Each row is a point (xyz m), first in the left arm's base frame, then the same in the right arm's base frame.
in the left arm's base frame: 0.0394 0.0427 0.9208
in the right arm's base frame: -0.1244 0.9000 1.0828
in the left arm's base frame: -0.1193 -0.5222 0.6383
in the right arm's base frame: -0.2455 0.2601 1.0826
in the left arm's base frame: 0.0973 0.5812 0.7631
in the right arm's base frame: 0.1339 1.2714 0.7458
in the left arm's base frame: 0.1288 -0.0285 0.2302
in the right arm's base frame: 0.2875 0.4766 0.7072
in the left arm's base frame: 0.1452 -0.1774 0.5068
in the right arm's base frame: 0.1228 0.5024 0.9740
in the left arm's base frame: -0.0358 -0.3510 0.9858
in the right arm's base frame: -0.3144 0.5984 1.2772
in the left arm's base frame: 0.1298 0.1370 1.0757
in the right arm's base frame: -0.1070 1.0708 1.1905
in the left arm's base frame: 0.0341 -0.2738 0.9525
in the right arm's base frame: -0.2212 0.6515 1.2563
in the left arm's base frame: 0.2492 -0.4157 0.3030
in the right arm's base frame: 0.2560 0.2027 1.0133
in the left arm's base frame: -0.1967 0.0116 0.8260
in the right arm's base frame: -0.2774 0.8011 0.9025
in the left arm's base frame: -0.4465 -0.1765 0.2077
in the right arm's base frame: -0.2100 0.2875 0.4424
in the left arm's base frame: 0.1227 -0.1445 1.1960
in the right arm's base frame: -0.2425 0.8992 1.4049
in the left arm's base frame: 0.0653 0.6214 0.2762
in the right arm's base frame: 0.3679 1.0398 0.3834
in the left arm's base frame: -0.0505 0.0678 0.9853
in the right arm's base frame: -0.2255 0.9475 1.0631
